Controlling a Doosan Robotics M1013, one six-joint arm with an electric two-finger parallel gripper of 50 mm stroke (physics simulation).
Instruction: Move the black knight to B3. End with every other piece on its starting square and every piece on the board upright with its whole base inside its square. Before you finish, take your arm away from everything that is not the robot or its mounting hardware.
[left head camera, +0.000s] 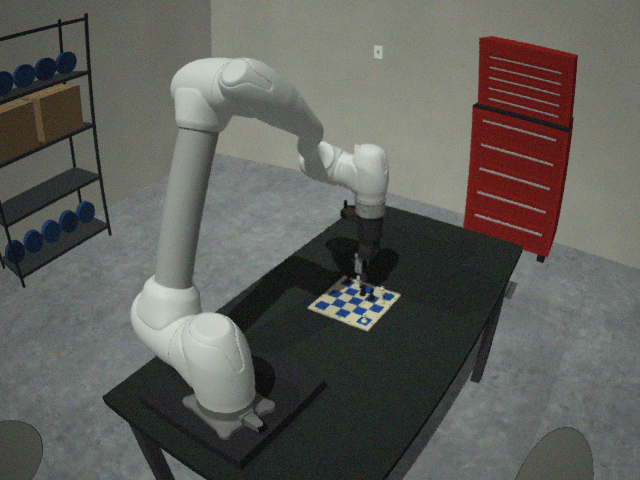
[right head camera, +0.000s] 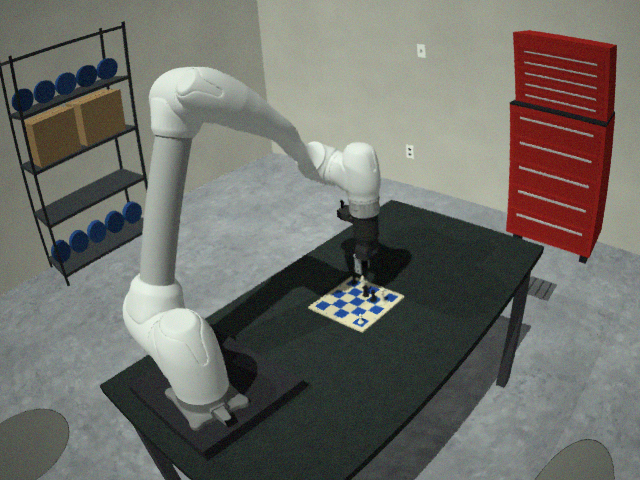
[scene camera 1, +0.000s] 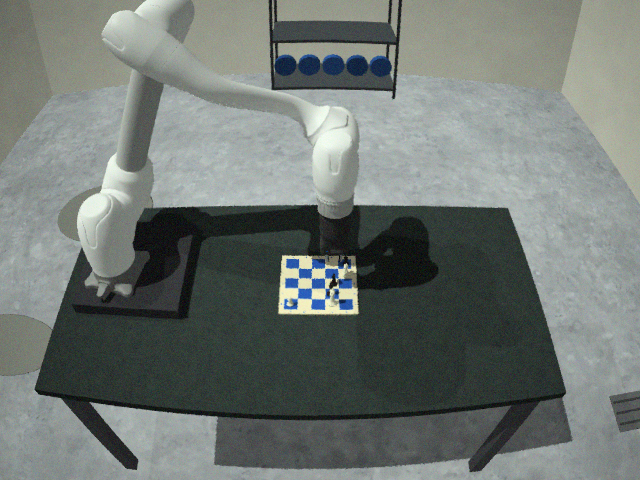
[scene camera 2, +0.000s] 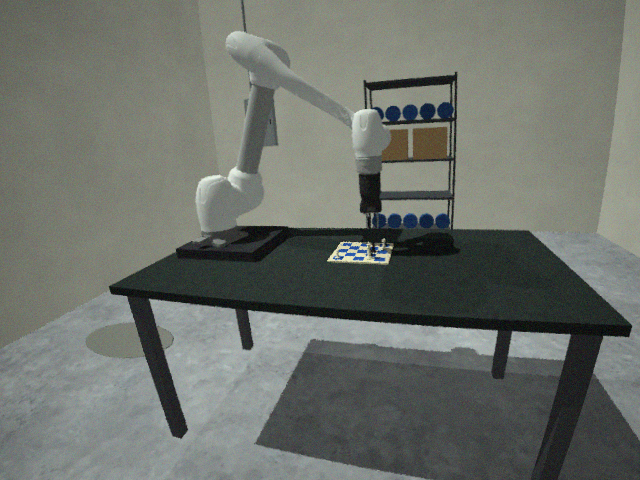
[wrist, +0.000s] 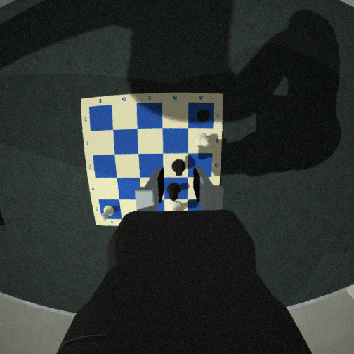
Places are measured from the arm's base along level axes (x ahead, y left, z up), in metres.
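Where they show: gripper, fingertip midpoint: (left head camera: 361, 269) (right head camera: 362, 270) (scene camera 1: 333, 259) (scene camera 2: 372, 227); arm's base, link origin: (left head camera: 228, 406) (right head camera: 206, 399) (scene camera 1: 117, 271) (scene camera 2: 221, 239).
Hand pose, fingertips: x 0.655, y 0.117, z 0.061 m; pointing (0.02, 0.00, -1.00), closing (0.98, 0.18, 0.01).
Observation:
Things, the pixels of their top centre, and the offset from my fingertips. "*": a spot on its surface instead. Level surfaces: height alone.
- black knight, top centre: (right head camera: 365, 285) (left head camera: 362, 284) 0.003 m ahead, 0.006 m right, 0.056 m down
- black piece, top centre: (right head camera: 373, 289) (left head camera: 372, 288) 0.001 m ahead, 0.046 m right, 0.052 m down
- board, surface spot: (scene camera 1: 280, 289) * 0.141 m back, 0.054 m right, 0.095 m down
- dark table, surface height: 0.102 m down
The black knight (wrist: 178, 166) (left head camera: 362, 290) (right head camera: 366, 290) looks upright on B3, its visible part inside the square. Another black piece (wrist: 173, 189) (left head camera: 371, 296) (right head camera: 373, 296) stands on B4. My gripper (wrist: 178, 177) (left head camera: 361, 273) (right head camera: 361, 271) (scene camera 1: 333, 258) (scene camera 2: 372, 232) is open and raised above the board (wrist: 91, 175) (scene camera 1: 280, 289), its fingers apart with no piece between them. A black piece (wrist: 203, 115) is on A1, a white one (wrist: 202, 140) on A2, a white one (wrist: 176, 206) on B5, partly hidden, and a white one (wrist: 107, 211) on E5.
The board lies on the dark table (scene camera 1: 439, 351) (scene camera 2: 465, 289). The arm's base stands on a dark mounting plate (scene camera 1: 129, 311) at the table's left in scene camera 1. A shelf rack (scene camera 2: 455, 170) and a red tool cabinet (left head camera: 516, 165) stand away from the table.

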